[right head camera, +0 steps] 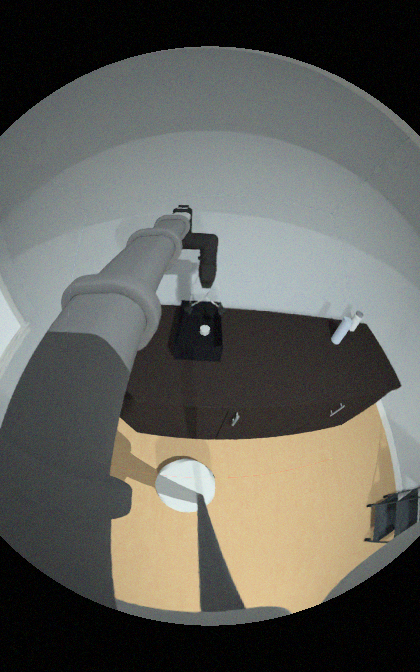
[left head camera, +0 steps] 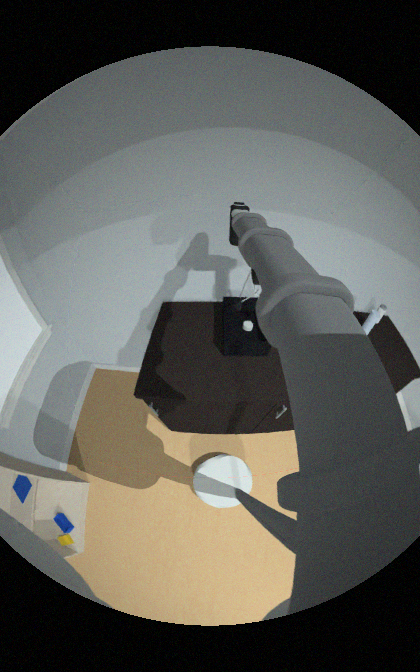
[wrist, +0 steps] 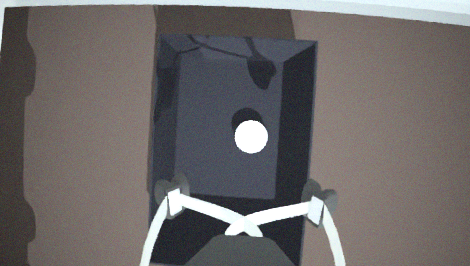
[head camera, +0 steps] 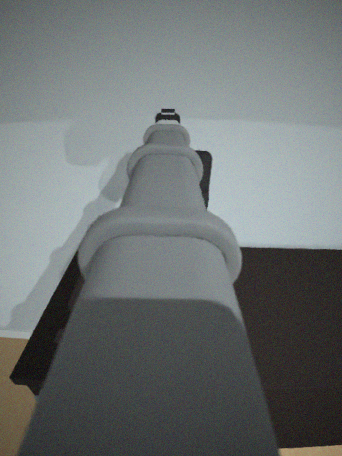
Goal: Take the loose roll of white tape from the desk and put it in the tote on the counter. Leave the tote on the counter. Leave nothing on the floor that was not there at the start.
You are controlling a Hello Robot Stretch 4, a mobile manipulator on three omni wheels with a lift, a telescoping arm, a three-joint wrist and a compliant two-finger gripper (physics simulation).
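Places are measured from the robot's base along level axes (x ahead, y down, z left), in millimetres.
Pixels of known places: gripper, fingertip midpoint: [wrist: 245, 191].
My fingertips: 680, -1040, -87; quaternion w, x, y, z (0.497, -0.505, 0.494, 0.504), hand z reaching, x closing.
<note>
For each thing: its top centre in the pictures, then the offset to it from my fingertips, as dx, dy, dz. Level surfaces: height alone.
- white tape roll, middle of its top: [wrist: 251, 136] +50, +130, -5
- tote, middle of its top: [wrist: 229, 157] +26, +57, +21
- dark counter, its level: dy +157
The white tape roll [left head camera: 247, 326] [right head camera: 205, 330] [wrist: 251, 136] shows inside the outline of the black tote, below and clear of the fingers, with a small dark shadow beside it in the wrist view. Whether it rests on the tote's floor is hard to tell. The tote [left head camera: 245, 348] [right head camera: 197, 353] [wrist: 297, 100] stands upright on the dark counter [head camera: 300, 300] [left head camera: 200, 360] [right head camera: 280, 360] [wrist: 390, 125]. My gripper [right head camera: 205, 307] [wrist: 245, 191] is open and empty, its fingertips spread over the tote near its side walls. In the left head view the arm hides part of the gripper.
Two pale cylinders [right head camera: 341, 330] [right head camera: 356, 321] are at the counter's right end. The wall is behind the counter. A round white object [left head camera: 222, 480] [right head camera: 185, 485] is on the floor in front. Blue and yellow items lie in a pale unit at lower left in the left head view.
</note>
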